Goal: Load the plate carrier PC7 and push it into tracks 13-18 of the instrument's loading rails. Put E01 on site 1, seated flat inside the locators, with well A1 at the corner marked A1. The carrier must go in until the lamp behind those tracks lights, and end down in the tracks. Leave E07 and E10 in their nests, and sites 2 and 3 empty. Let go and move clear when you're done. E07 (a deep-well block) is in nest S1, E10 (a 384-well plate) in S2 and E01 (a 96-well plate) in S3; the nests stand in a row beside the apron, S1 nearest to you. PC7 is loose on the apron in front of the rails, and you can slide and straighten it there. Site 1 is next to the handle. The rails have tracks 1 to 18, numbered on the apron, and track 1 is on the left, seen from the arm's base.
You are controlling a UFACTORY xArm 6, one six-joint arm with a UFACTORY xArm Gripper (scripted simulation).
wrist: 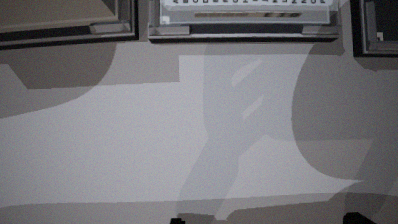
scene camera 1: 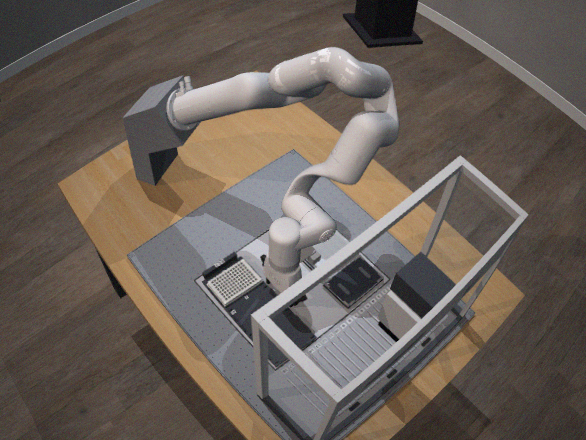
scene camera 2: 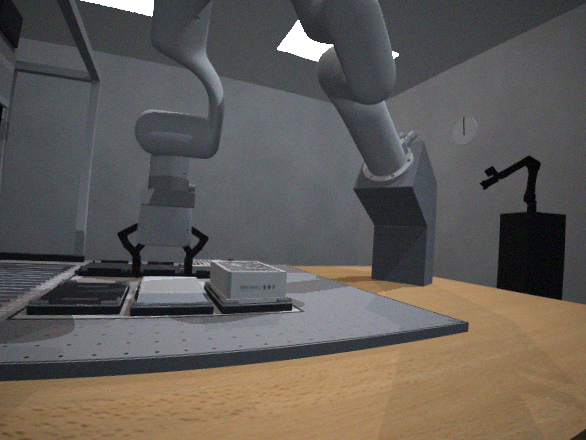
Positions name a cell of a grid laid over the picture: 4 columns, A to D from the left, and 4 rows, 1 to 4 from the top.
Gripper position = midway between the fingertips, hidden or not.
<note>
I see my gripper (scene camera 2: B3) and a nest (scene camera 2: A3).
</note>
